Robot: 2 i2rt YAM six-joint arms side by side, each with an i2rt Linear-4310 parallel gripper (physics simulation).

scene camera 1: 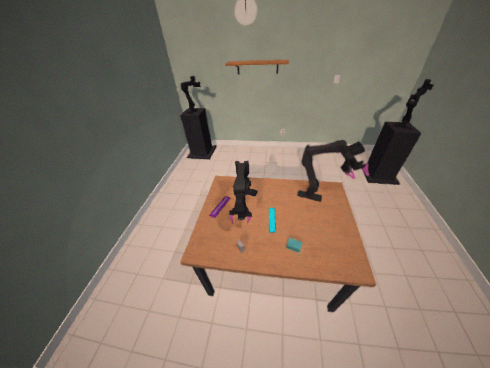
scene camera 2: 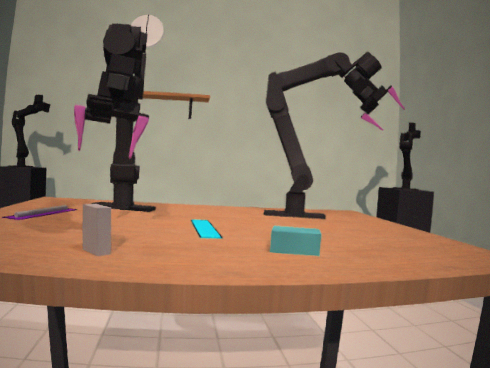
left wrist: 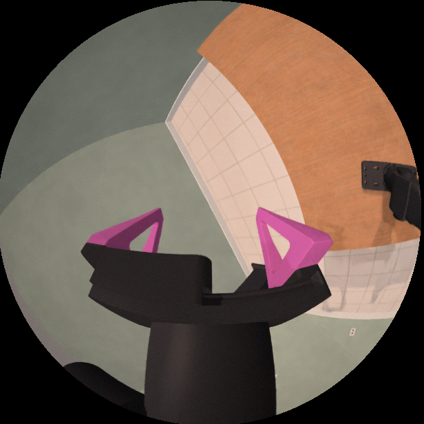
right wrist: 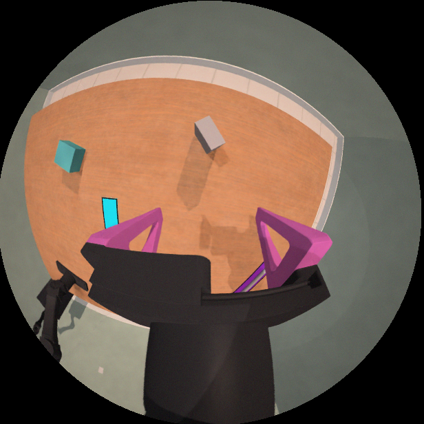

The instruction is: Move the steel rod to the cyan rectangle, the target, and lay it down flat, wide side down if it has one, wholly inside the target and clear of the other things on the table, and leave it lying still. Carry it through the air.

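Where they show: left gripper, fingertip midpoint: (scene camera 1: 361,177) (scene camera 2: 393,119); right gripper, fingertip midpoint: (scene camera 1: 240,223) (scene camera 2: 104,153); left arm's base, link origin: (scene camera 1: 309,196) (scene camera 2: 294,215); right arm's base, link origin: (scene camera 2: 123,208).
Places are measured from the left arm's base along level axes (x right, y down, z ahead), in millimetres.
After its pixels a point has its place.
The thin grey steel rod (scene camera 1: 220,206) @[x 660, y -8, z 374 mm] (scene camera 2: 42,211) @[x 660, y -7, z 377 mm] (right wrist: 255,279) lies flat along a purple rectangle (scene camera 1: 213,215) (scene camera 2: 69,211) @[x 638, y 2, z 282 mm] at the left of the table in both scene views; the right wrist view shows part of it beside a finger. The cyan rectangle (scene camera 1: 272,220) @[x 221, y -1, z 356 mm] (scene camera 2: 206,229) @[x 219, y -1, z 367 mm] (right wrist: 110,212) lies bare near the table's middle. My right gripper (scene camera 1: 240,221) @[x 383, y -161, z 569 mm] (scene camera 2: 105,154) @[x 383, y -161, z 569 mm] (right wrist: 208,212) is open and empty, pointing down high above the table, between rod and cyan rectangle in scene camera 1. My left gripper (scene camera 1: 360,176) @[x -297, y -330, z 48 mm] (scene camera 2: 393,119) @[x -297, y -330, z 48 mm] (left wrist: 209,212) is open and empty, raised at the right, far from the rod.
An upright grey block (scene camera 1: 241,246) @[x 333, y -73, z 676 mm] (scene camera 2: 96,230) @[x 336, y -41, z 683 mm] (right wrist: 210,134) stands toward the front left of the wooden table (scene camera 1: 330,260) @[x -215, y 0, z 531 mm] (scene camera 2: 380,265) @[x -122, y 0, z 597 mm]. A teal block (scene camera 1: 294,244) @[x 22, y -40, z 522 mm] (scene camera 2: 295,241) @[x 24, y -24, z 546 mm] (right wrist: 69,156) sits to the front right of the cyan rectangle. Both arm bases are at the back edge.
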